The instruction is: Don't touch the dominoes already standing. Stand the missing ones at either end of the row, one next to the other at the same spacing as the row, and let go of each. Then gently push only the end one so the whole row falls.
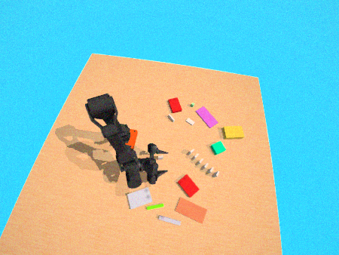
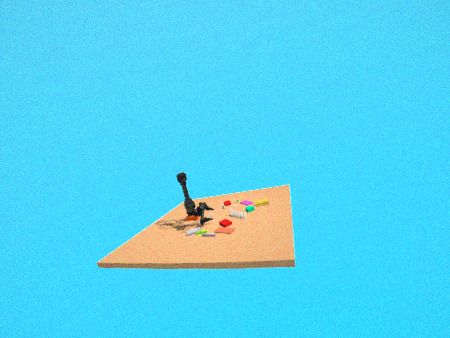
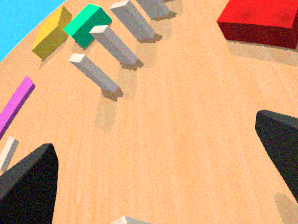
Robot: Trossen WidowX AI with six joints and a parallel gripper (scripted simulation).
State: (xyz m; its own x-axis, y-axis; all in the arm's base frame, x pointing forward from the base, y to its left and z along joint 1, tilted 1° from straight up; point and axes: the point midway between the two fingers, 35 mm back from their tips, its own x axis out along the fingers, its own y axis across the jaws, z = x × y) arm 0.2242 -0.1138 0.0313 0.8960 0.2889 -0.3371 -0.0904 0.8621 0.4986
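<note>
My gripper tip is 320 mm to the right of the magenta slab, 210 mm short of it and 50 mm above it. Round my gripper tip: lime bar: 210 mm to the right, 50 mm below, 30 mm behind; orange slab: 210 mm to the right, 140 mm ahead, 50 mm below; grey tile: 180 mm to the right, 110 mm behind, 50 mm below.
</note>
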